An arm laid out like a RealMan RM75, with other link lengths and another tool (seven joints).
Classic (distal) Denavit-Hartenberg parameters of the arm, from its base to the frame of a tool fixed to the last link. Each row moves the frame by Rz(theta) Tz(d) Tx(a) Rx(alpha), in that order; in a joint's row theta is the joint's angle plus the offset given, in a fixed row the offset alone. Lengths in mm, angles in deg.
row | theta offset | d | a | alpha
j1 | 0 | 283.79 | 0 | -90
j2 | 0 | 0 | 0 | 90
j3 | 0 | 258.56 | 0 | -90
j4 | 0 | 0 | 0 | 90
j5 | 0 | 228.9 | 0 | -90
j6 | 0 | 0 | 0 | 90
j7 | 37 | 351.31 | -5.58 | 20.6
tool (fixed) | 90 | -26.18 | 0 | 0
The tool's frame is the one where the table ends.
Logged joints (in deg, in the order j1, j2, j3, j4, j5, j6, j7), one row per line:
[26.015 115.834 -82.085 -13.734 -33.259 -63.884 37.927]
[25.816 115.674 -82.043 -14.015 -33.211 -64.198 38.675]
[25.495 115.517 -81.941 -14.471 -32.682 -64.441 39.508]
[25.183 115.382 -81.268 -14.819 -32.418 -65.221 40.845]
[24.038 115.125 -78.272 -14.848 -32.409 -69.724 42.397]
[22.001 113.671 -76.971 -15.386 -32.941 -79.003 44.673]
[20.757 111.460 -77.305 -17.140 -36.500 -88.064 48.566]
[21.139 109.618 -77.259 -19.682 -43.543 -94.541 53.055]
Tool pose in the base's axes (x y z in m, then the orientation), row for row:
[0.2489 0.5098 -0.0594 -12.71 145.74 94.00]
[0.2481 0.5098 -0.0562 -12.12 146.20 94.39]
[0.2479 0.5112 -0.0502 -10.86 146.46 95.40]
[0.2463 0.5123 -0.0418 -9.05 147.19 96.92]
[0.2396 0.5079 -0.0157 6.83 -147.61 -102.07]
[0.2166 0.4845 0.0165 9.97 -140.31 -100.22]
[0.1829 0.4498 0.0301 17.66 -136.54 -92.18]
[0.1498 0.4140 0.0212 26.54 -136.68 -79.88]
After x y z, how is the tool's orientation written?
As a rotation vector, in degrees.
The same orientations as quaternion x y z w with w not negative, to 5 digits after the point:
[-0.07299 0.83693 0.53980 0.05330]
[-0.06940 0.83711 0.54045 0.04846]
[-0.06196 0.83555 0.54425 0.04251]
[-0.05126 0.83370 0.54897 0.03083]
[0.03803 -0.82191 -0.56834 0.00355]
[0.05761 -0.81074 -0.57909 0.06353]
[0.10576 -0.81766 -0.55202 0.12458]
[0.16295 -0.83921 -0.49046 0.16918]

